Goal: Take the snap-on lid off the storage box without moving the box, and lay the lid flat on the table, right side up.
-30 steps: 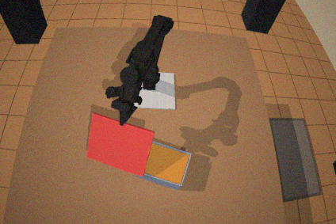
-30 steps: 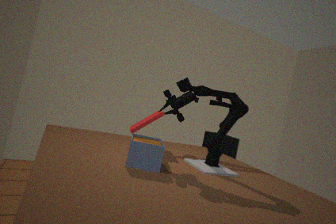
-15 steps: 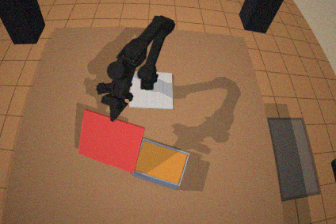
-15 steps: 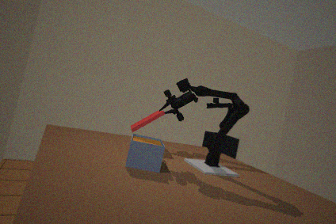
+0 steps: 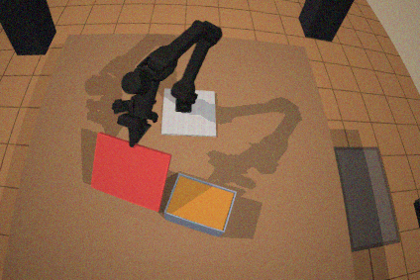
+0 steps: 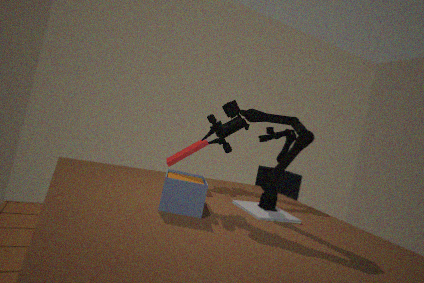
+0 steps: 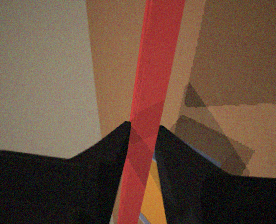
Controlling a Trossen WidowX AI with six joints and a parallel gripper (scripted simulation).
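Right now my gripper tip is 6 cm short of the lid, 1 cm to the left of it and 5 cm above it. Also, from my gripper tip: storage box (12 cm ahead, 21 cm to the left, 18 cm below).
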